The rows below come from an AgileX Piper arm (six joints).
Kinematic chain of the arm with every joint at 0, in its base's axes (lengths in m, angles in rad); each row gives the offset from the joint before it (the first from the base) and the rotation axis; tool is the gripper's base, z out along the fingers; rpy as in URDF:
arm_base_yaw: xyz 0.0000 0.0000 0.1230 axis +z
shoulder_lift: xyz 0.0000 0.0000 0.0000 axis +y
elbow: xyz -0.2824 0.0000 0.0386 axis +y
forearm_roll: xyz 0.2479 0.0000 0.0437 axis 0.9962 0 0.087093
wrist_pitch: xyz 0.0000 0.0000 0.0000 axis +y
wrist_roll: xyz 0.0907 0.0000 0.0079 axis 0.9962 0 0.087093
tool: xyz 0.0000 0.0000 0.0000 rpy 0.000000 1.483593 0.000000
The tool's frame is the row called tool.
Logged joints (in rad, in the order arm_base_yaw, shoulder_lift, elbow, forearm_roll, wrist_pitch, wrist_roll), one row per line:
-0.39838 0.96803 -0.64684 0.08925 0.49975 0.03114
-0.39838 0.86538 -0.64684 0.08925 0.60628 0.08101
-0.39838 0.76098 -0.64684 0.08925 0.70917 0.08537
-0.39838 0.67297 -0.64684 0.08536 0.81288 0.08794
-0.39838 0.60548 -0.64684 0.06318 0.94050 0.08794
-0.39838 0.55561 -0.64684 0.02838 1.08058 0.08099
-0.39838 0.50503 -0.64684 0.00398 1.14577 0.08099
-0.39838 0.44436 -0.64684 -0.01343 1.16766 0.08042
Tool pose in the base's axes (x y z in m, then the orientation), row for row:
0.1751 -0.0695 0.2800 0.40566 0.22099 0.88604 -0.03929
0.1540 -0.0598 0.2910 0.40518 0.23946 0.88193 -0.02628
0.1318 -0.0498 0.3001 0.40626 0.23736 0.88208 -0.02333
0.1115 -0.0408 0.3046 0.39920 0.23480 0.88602 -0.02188
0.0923 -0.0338 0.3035 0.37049 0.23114 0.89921 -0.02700
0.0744 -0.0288 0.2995 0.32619 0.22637 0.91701 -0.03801
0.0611 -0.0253 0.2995 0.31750 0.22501 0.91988 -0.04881
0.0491 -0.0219 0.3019 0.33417 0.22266 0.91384 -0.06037
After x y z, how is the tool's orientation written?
As a quaternion, w x y z.
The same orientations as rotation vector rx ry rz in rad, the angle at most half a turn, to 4 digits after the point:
0.5576 2.2356 -0.0991
0.6043 2.2257 -0.0663
0.5987 2.2250 -0.0588
0.5942 2.2422 -0.0554
0.5929 2.3065 -0.0693
0.5932 2.4029 -0.0996
0.5921 2.4207 -0.1284
0.5812 2.3853 -0.1576

